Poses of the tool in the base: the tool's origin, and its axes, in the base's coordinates. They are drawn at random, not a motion.
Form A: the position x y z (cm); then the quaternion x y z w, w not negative.
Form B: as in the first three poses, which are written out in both.
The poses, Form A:
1: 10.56 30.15 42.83 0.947 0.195 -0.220 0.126
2: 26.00 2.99 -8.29 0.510 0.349 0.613 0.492
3: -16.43 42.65 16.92 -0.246 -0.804 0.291 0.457
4: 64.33 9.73 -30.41 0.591 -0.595 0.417 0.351
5: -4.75 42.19 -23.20 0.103 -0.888 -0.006 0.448
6: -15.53 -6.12 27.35 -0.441 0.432 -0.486 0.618
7: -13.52 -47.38 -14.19 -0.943 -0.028 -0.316 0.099
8: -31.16 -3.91 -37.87 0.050 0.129 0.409 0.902
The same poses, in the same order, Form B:
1: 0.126 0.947 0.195 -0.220 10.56 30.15 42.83
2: 0.492 0.510 0.349 0.613 26.00 2.99 -8.29
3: 0.457 -0.246 -0.804 0.291 -16.43 42.65 16.92
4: 0.351 0.591 -0.595 0.417 64.33 9.73 -30.41
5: 0.448 0.103 -0.888 -0.006 -4.75 42.19 -23.20
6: 0.618 -0.441 0.432 -0.486 -15.53 -6.12 27.35
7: 0.099 -0.943 -0.028 -0.316 -13.52 -47.38 -14.19
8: 0.902 0.050 0.129 0.409 -31.16 -3.91 -37.87
